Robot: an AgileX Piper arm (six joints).
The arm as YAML. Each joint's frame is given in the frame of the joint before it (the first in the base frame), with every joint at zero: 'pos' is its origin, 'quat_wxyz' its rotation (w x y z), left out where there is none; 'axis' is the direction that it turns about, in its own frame. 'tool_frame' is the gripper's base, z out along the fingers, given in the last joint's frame.
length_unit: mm
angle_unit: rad
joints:
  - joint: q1
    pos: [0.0, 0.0, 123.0]
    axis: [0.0, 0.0, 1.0]
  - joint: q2
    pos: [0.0, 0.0, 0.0]
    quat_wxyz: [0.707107, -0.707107, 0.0, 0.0]
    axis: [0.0, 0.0, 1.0]
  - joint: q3
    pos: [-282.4, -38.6, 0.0]
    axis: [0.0, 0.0, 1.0]
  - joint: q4
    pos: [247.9, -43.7, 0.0]
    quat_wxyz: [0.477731, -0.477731, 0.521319, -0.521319]
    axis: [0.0, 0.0, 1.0]
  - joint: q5
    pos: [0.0, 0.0, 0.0]
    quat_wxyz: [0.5, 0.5, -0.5, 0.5]
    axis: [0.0, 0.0, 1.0]
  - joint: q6
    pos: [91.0, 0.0, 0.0]
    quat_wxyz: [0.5, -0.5, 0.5, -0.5]
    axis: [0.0, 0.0, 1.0]
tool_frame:
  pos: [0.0, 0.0, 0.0]
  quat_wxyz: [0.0, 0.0, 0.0, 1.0]
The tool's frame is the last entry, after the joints.
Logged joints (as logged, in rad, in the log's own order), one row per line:
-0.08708 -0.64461 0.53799 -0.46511 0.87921 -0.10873
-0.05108 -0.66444 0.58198 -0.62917 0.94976 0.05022
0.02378 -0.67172 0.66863 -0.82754 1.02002 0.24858
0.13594 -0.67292 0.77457 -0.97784 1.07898 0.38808
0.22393 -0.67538 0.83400 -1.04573 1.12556 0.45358
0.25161 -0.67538 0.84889 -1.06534 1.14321 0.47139
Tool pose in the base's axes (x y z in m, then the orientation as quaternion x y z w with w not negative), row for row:
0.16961 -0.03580 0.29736 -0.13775 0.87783 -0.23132 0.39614
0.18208 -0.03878 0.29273 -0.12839 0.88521 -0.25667 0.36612
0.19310 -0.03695 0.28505 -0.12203 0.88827 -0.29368 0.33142
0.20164 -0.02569 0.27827 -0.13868 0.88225 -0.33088 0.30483
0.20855 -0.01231 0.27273 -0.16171 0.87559 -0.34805 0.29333
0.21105 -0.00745 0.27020 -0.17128 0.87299 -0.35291 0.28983
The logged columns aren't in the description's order. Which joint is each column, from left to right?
Columns, left to right: q1, q3, q5, q4, q2, q6.
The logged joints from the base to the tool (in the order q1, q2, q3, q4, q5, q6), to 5 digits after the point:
-0.08708 0.87921 -0.64461 -0.46511 0.53799 -0.10873
-0.05108 0.94976 -0.66444 -0.62917 0.58198 0.05022
0.02378 1.02002 -0.67172 -0.82754 0.66863 0.24858
0.13594 1.07898 -0.67292 -0.97784 0.77457 0.38808
0.22393 1.12556 -0.67538 -1.04573 0.83400 0.45358
0.25161 1.14321 -0.67538 -1.06534 0.84889 0.47139

